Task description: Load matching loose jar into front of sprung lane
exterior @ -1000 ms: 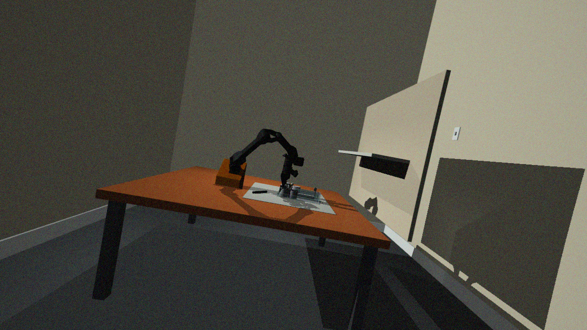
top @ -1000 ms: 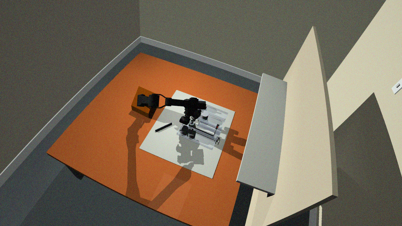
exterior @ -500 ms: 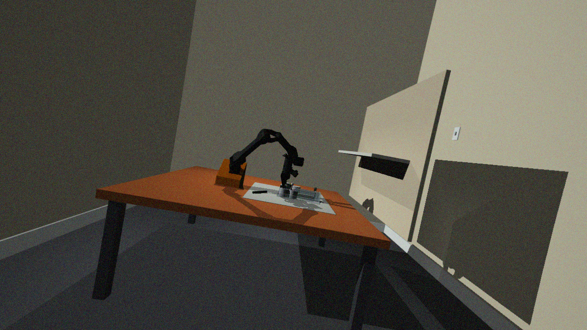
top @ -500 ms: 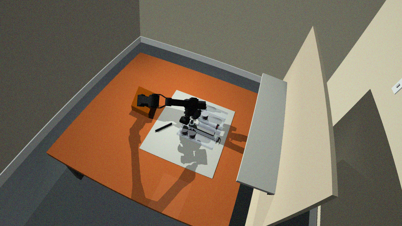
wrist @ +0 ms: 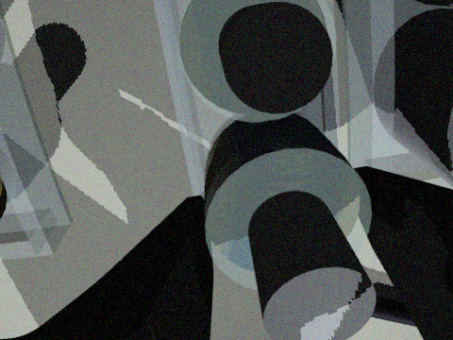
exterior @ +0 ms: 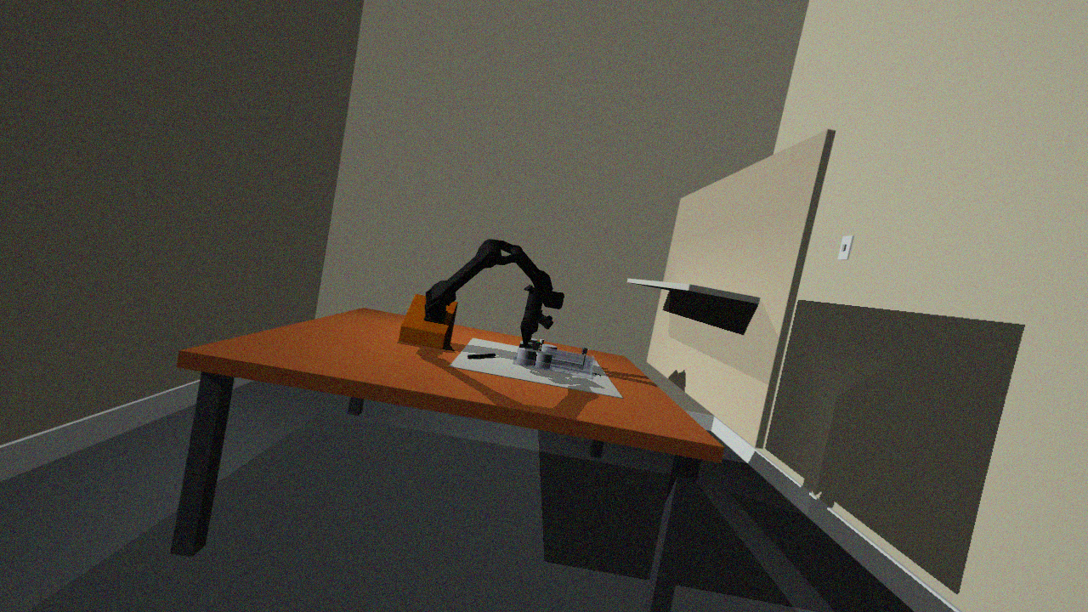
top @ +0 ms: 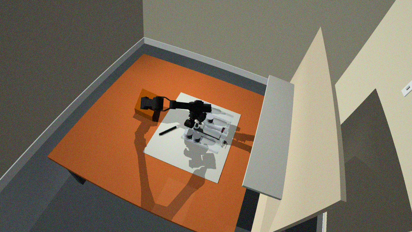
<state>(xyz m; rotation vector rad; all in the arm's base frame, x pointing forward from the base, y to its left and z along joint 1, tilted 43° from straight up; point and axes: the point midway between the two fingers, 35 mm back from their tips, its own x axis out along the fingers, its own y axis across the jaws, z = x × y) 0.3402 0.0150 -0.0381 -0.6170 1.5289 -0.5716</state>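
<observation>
My gripper tip is now 50 mm short of the white mat, 50 mm above it and 10 mm to the left of it. Also, from my gripper tip: grey shelf 510 mm ahead, 310 mm above, 20 mm to the left; then thin black rod 140 mm behind, 110 mm to the right, 50 mm below; then clear lane rack 140 mm ahead, 30 mm to the left, 30 mm below.
</observation>
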